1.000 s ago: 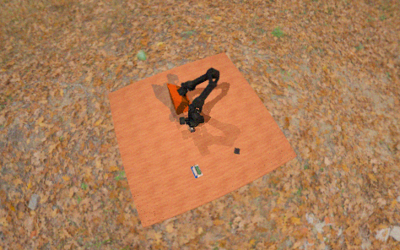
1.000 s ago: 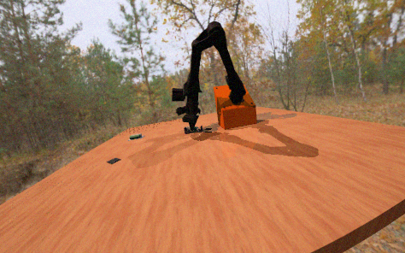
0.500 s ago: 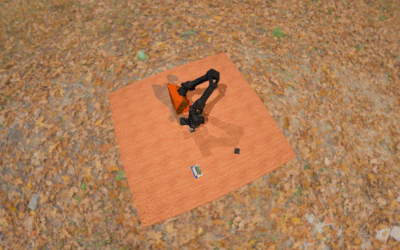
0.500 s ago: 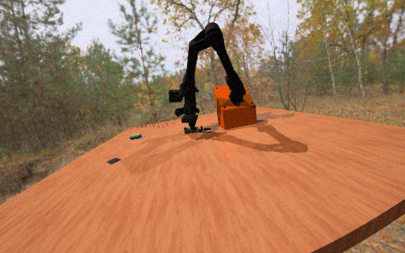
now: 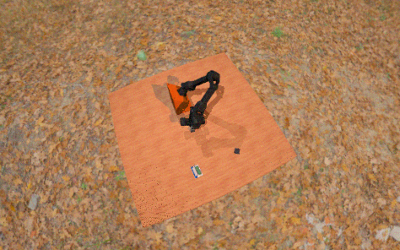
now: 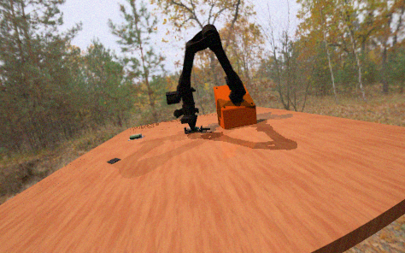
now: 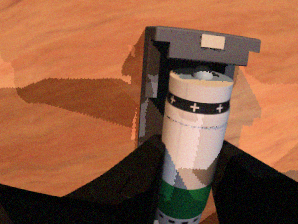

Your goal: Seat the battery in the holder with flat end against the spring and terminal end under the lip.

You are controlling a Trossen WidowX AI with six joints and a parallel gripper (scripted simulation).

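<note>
Now: the battery 1 cm above my gripper tip. Round my gripper tip: black remote battery door (35 cm ahead, 21 cm to the left, 1 cm below); then white blister card (35 cm ahead, 13 cm to the right).
</note>
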